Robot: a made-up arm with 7 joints.
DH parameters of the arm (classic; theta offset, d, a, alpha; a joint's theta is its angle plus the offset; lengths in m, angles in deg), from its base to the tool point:
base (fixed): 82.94 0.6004 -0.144 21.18
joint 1: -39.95 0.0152 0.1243 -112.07
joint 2: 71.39 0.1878 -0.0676 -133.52
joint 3: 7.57 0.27 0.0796 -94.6
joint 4: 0 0.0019 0.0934 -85.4
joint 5: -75 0.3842 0.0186 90
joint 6: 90 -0.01 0.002 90
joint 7: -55.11 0 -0.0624 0
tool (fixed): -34.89 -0.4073 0 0
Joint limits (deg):
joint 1: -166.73..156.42
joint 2: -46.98..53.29
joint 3: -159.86..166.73
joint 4: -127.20..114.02
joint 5: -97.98..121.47
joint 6: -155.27..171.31
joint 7: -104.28..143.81
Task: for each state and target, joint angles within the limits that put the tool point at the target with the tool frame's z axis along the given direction. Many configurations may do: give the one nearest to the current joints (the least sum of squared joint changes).
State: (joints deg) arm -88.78 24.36 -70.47 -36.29 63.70 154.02 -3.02
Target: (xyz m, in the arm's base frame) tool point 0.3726 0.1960 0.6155 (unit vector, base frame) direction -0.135 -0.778 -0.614
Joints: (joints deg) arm -113.51 53.29 -101.81 4.62 75.31 126.27 -29.65
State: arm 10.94 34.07 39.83 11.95 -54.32 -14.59 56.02
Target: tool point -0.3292 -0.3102 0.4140 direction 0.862 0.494 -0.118
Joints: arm -4.24 50.74 18.99 -28.65 -38.13 14.93 67.40
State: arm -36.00 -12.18 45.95 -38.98 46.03 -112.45 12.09
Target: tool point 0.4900 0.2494 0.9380 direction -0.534 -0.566 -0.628
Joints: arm -30.05 -46.98 59.04 -24.01 13.14 -103.14 23.97
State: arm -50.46 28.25 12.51 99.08 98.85 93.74 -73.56
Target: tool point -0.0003 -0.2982 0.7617 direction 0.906 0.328 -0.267
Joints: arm -72.36 36.54 -32.86 65.76 102.64 45.90 -64.58
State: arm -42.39 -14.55 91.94 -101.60 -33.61 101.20 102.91
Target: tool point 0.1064 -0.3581 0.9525 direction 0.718 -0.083 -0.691
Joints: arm -6.00 -5.79 66.83 -91.70 -12.61 134.04 96.26
